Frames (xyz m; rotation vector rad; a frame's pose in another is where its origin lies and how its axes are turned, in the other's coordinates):
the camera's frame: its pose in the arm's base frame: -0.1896 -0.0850 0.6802 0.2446 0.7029 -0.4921
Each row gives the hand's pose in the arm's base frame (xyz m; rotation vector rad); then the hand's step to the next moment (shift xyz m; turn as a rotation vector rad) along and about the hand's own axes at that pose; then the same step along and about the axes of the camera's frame.
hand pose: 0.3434 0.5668 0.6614 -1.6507 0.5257 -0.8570
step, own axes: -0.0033 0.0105 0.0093 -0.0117 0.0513 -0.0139
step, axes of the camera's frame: 0.0099 0.0074 -0.0074 0.0304 -0.0207 -0.0401
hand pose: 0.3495 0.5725 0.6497 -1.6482 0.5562 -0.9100
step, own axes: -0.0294 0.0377 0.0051 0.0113 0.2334 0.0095
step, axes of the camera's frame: 0.0184 0.0057 -0.0441 0.1958 -0.0492 -0.1181
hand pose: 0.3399 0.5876 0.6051 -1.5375 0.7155 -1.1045
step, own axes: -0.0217 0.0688 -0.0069 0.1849 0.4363 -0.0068
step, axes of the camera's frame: 0.0438 -0.0089 -0.0571 0.4163 -0.2002 -0.1059
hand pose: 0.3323 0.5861 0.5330 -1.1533 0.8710 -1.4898
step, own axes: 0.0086 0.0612 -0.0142 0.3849 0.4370 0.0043
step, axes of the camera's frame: 0.0497 -0.0207 -0.0335 0.4562 -0.3619 0.0053
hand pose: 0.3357 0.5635 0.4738 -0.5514 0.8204 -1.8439
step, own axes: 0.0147 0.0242 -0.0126 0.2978 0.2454 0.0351
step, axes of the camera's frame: 0.0235 -0.0152 -0.0132 0.2643 -0.2796 0.0459
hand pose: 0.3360 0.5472 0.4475 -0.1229 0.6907 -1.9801
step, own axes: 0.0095 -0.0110 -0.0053 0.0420 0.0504 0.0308
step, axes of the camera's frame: -0.0089 -0.0096 -0.0082 0.0483 -0.0415 0.0346
